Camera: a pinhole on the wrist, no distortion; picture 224 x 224 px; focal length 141.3 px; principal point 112.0 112.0 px. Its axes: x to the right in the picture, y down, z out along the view. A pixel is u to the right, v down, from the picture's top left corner.
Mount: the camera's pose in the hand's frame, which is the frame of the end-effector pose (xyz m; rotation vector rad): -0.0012 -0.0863 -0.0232 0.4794 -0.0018 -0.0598
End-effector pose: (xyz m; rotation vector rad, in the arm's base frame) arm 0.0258 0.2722 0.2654 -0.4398 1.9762 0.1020
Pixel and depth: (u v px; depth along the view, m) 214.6 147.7 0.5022
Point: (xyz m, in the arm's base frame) 0.3795 0.0943 -0.2373
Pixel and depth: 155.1 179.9 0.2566
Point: 0.2547 0.2278 0.0928
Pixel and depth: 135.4 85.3 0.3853
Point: 0.3668 0.0258 0.1358
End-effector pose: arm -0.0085 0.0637 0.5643 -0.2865 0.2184 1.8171
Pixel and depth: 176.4 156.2 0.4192
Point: 0.0800 0.4046 0.8932
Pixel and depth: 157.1 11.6 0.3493
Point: 0.4126 0.3207 0.6996
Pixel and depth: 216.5 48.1 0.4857
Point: 0.3911 0.5998 0.7486
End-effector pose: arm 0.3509 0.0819 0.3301 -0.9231 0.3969 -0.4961
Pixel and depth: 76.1 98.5 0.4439
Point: 0.3598 0.2187 0.8037
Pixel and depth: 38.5 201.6 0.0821
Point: 0.3377 0.1159 0.4381
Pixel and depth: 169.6 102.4 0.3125
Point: 0.5164 0.0431 0.6620
